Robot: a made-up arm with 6 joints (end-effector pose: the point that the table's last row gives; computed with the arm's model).
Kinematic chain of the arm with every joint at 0, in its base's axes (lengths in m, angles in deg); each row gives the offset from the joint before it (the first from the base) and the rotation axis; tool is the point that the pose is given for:
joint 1: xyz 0 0 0.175 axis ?
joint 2: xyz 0 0 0 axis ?
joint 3: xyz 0 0 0.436 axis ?
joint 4: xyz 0 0 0 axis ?
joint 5: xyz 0.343 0 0 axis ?
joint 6: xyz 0 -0.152 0 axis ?
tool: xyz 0 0 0
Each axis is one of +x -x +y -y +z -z.
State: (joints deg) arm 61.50 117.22 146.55 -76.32 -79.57 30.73
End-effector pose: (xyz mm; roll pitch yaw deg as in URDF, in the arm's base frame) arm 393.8 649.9 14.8 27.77 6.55 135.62
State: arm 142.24 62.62 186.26 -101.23 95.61 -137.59
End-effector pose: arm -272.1 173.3 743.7 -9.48 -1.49 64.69
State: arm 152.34 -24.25 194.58 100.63 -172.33 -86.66
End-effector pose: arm 299.3 -188.5 241.1 -166.89 -37.03 142.88
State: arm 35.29 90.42 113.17 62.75 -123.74 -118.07
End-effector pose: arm 611.6 347.6 429.1 34.13 34.47 -80.99
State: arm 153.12 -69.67 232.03 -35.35 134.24 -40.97
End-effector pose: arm 326.7 -26.6 -11.6 85.36 -64.24 80.60
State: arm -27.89 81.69 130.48 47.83 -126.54 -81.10
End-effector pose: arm 458.4 -358.1 570.3 26.04 53.44 -116.59
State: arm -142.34 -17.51 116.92 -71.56 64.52 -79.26
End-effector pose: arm 183.0 202.0 936.7 -58.83 -6.16 97.13
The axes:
joint 1: +z
joint 2: +y
joint 3: -y
joint 4: -x
joint 5: -y
joint 6: -x

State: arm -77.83 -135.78 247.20 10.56 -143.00 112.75
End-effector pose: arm -145.9 -32.3 22.1 86.33 58.92 114.51
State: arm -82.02 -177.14 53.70 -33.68 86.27 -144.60
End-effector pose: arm -167.4 283.2 -473.2 119.26 35.09 -124.57
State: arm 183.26 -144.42 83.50 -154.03 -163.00 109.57
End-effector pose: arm 539.9 -106.1 -389.6 90.73 -32.25 -168.03
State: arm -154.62 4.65 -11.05 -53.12 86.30 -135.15
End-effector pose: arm -339.6 -60.2 399.7 -156.61 -33.99 131.07
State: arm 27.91 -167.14 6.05 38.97 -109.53 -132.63
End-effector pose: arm -341.4 -314.6 -304.3 -168.01 -43.47 -26.84
